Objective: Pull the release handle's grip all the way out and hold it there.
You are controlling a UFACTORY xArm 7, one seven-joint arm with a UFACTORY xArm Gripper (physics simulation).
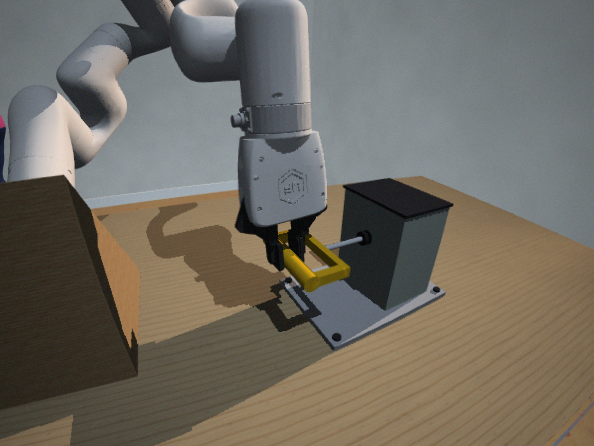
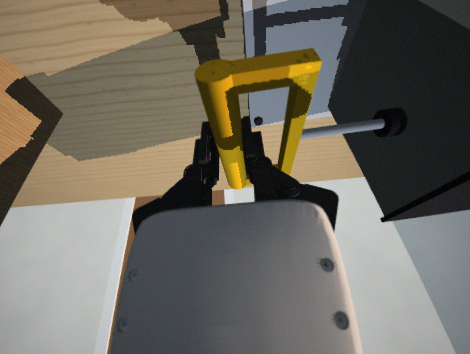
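The release handle's yellow grip [image 1: 301, 270] [image 2: 219, 110] is a rectangular loop with a round front bar, held level above the grey base plate [image 1: 350, 315]. A metal rod [image 1: 346, 243] [image 2: 345, 128] runs from the loop's rear bar into a black collar [image 1: 365, 237] [image 2: 391, 122] on the dark grey housing [image 1: 372, 265] [image 2: 415, 75]. A clear length of rod shows between loop and collar. My gripper [image 1: 287, 252] [image 2: 229, 132] points down and is shut on the round front bar, one finger on its outer side and one inside the loop. The fingers hide part of the bar.
A large brown wooden block [image 1: 55, 290] [image 2: 25, 135] stands on the left of the table [image 1: 425, 370]. The housing with its black lid [image 1: 397, 197] rises to the right of my gripper. Bolts mark the base plate's corners. A wall stands behind the table.
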